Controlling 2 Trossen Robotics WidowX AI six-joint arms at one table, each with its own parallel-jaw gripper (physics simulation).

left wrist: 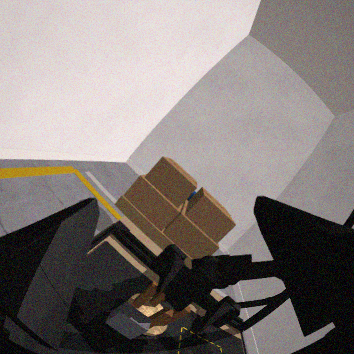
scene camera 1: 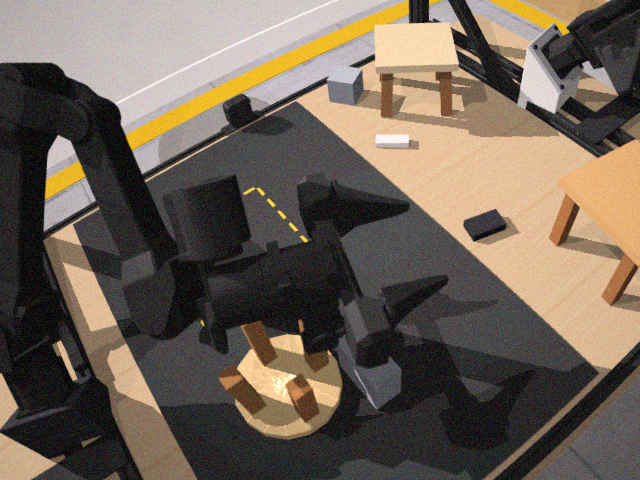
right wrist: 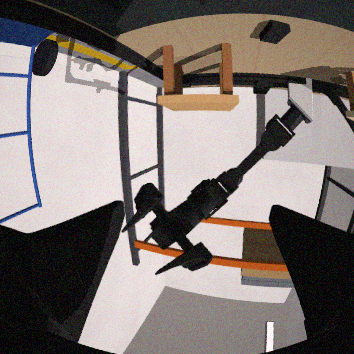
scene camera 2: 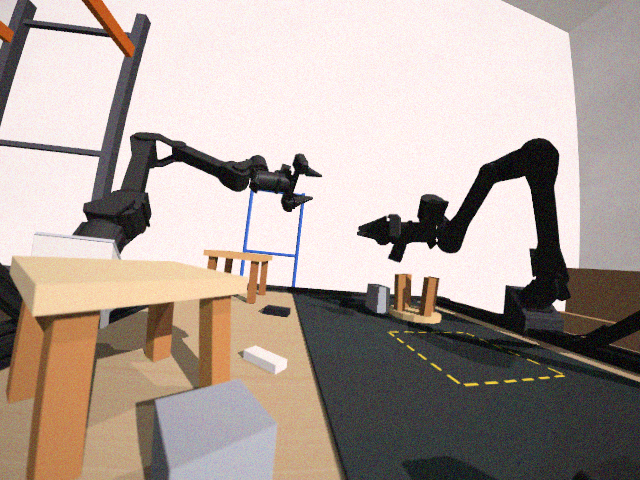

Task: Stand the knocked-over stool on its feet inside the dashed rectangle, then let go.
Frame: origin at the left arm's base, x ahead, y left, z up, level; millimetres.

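Seen in the pictures: left gripper, between the fingertips: (left wrist: 178, 205) (right wrist: 138, 252) (scene camera 2: 317, 187); right gripper, between the fingertips: (left wrist: 179, 311) (scene camera 1: 427, 240) (right wrist: 199, 211) (scene camera 2: 357, 231); left arm's base, origin of its link: (scene camera 1: 558, 56) (right wrist: 298, 111) (scene camera 2: 87, 256); right arm's base, origin of its link: (scene camera 1: 47, 401) (scene camera 2: 533, 301).
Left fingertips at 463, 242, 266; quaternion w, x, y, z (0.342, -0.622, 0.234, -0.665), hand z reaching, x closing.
Offsets run from my left fingertips to a thing's top centre, as dx, dy, dz.
The round stool {+234, -227, -250} (scene camera 1: 276, 381) (scene camera 2: 416, 316) lies upside down on the dark mat, seat underneath and legs up; it also shows in the left wrist view (left wrist: 151, 311). It is outside the yellow dashed rectangle (scene camera 1: 279, 212) (scene camera 2: 467, 384), which the right arm partly hides in scene camera 1. My right gripper (scene camera 1: 428, 241) (scene camera 2: 360, 231) is open and empty, above the mat and higher than the stool, fingers pointing away from its base. My left gripper (scene camera 2: 316, 186) (left wrist: 178, 205) (right wrist: 138, 252) is open and empty, high up and far from the stool.
A grey block {+160, -158, -291} (scene camera 1: 382, 384) (scene camera 2: 377, 298) stands close beside the stool. A square stool {-322, -452, -250} (scene camera 1: 416, 46) (scene camera 2: 129, 279), a grey cube {-244, -554, -314} (scene camera 1: 343, 85) (scene camera 2: 217, 434), a white block {-189, -402, -354} (scene camera 1: 392, 140) (scene camera 2: 265, 359), a black block {-129, -180, -351} (scene camera 1: 484, 224) (scene camera 2: 275, 310) and another wooden stool {-211, -6, -240} (scene camera 1: 610, 180) (scene camera 2: 237, 254) stand off the mat.
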